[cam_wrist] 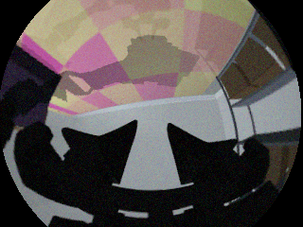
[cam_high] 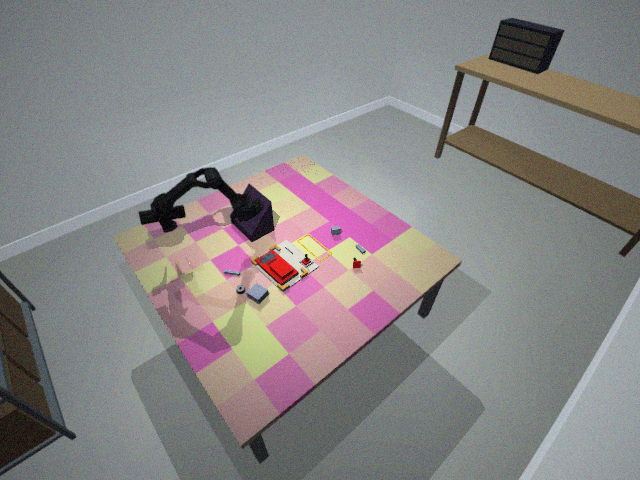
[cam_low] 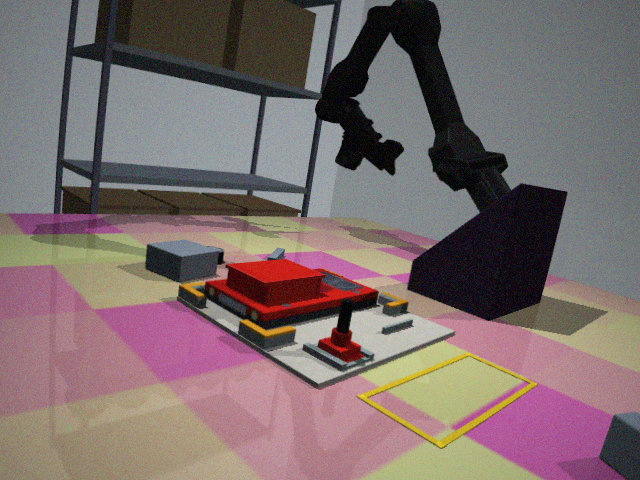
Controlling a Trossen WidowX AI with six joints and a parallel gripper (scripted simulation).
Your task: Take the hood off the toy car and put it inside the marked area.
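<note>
My gripper tip is now 51 cm short of the grey fixture plate, 36 cm to the right of it and 15 cm above it.
</note>
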